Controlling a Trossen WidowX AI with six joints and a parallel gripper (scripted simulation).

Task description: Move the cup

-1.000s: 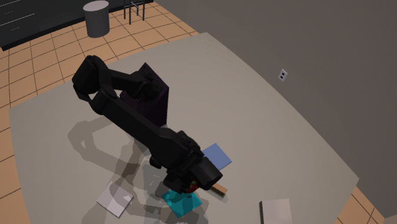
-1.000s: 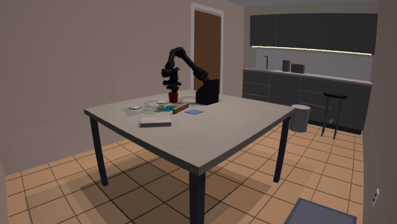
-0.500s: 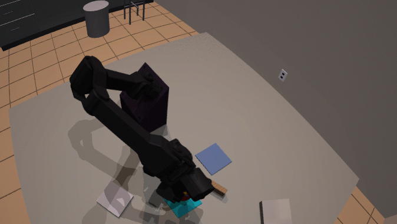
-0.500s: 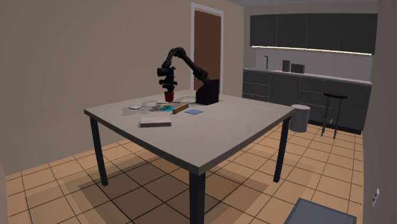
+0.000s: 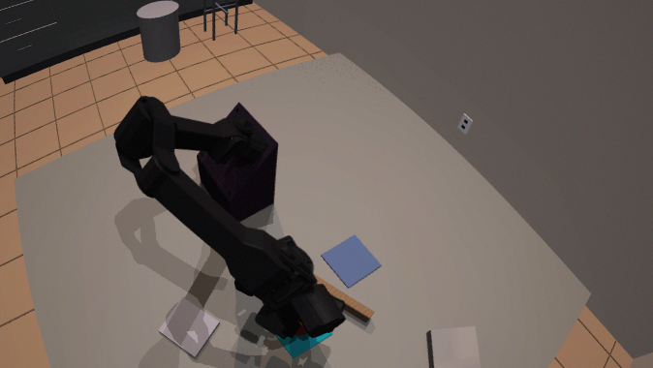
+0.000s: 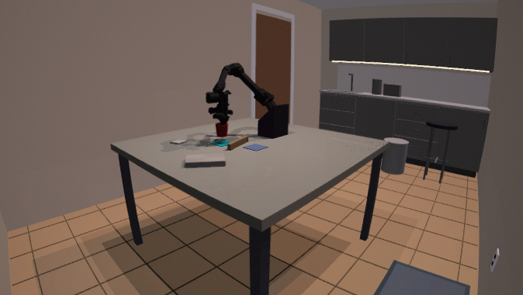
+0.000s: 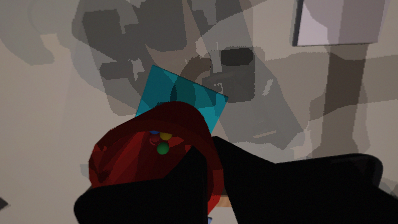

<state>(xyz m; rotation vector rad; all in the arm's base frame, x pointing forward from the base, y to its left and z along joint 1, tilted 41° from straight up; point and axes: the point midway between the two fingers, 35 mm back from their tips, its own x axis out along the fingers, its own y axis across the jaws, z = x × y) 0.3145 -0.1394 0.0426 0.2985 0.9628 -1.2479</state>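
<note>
Right now the teal pad is 90 mm below my gripper tip, 30 mm ahead of it and 20 mm to the left of it. Also, from my gripper tip: pale grey square (180 mm to the right, 100 mm behind, 80 mm below); red cup (30 mm ahead, 10 mm to the left); wooden bar (120 mm to the left, 80 mm below).
</note>
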